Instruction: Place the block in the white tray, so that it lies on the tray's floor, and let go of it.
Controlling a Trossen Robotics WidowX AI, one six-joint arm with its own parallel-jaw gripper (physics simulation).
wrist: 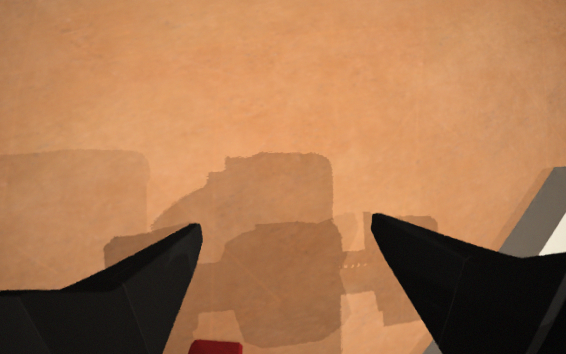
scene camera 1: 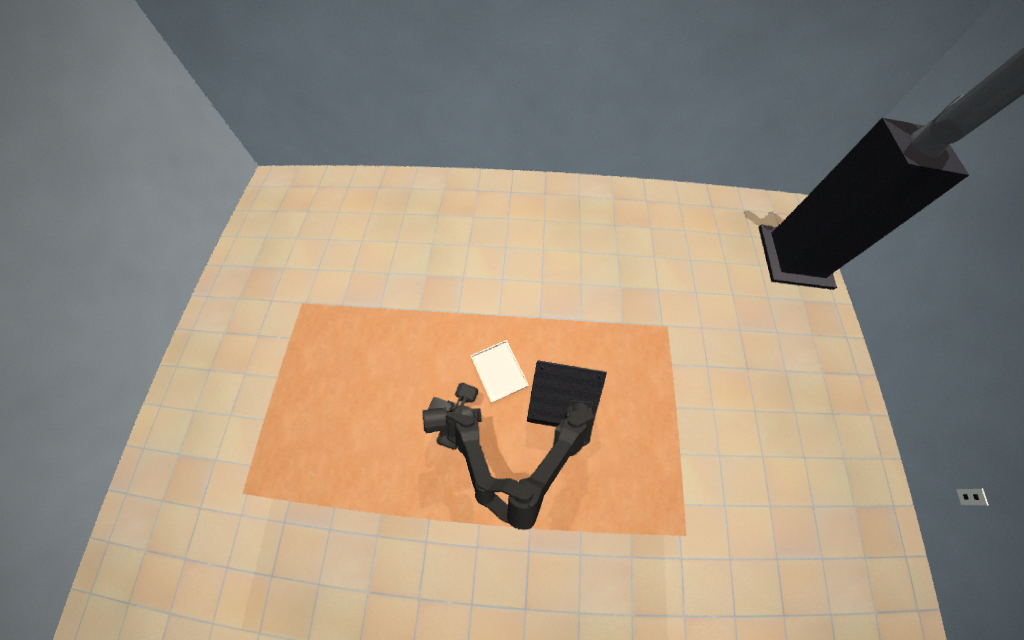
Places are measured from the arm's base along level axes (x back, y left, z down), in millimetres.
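Pixels of known places: gripper, fingertip midpoint: (wrist: 288, 226); arm's base, link origin: (scene camera 1: 579, 411).
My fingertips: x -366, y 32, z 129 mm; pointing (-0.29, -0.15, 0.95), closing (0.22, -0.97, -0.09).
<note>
For each thing: its top centre in the pictures, then the offset to it from my fingertips. "pt": a spot on its surface instead. Level surfaces: height alone.
- red block, surface spot: (wrist: 216, 347) pt dx +48, dy +51, dz -1 mm
- white tray, top centre: (scene camera 1: 499, 370) dx +120, dy -157, dz -14 mm
- orange table top, surface height: dz +6 mm
A red block (wrist: 216, 347) shows in part at the bottom edge of the wrist view, on the orange table top, a little nearer the left finger than the right. The block does not show in the scene view, where the arm may hide it. The white tray (scene camera 1: 499, 371) lies on the table top; in the wrist view a corner of the tray (wrist: 531, 215) shows at the right edge, partly behind the right finger. My gripper (wrist: 288, 226) is open and empty, above the table. In the scene view it is at the left end of the arm, left of and nearer the front than the tray, its fingertips hidden.
The orange table top (scene camera 1: 362, 377) lies under everything. A black base plate (scene camera 1: 566, 377) stands right of the tray and bears the arm's base. The arm's elbow (scene camera 1: 522, 501) bends out over the table's front edge. A black pillar (scene camera 1: 868, 200) stands at the back right.
</note>
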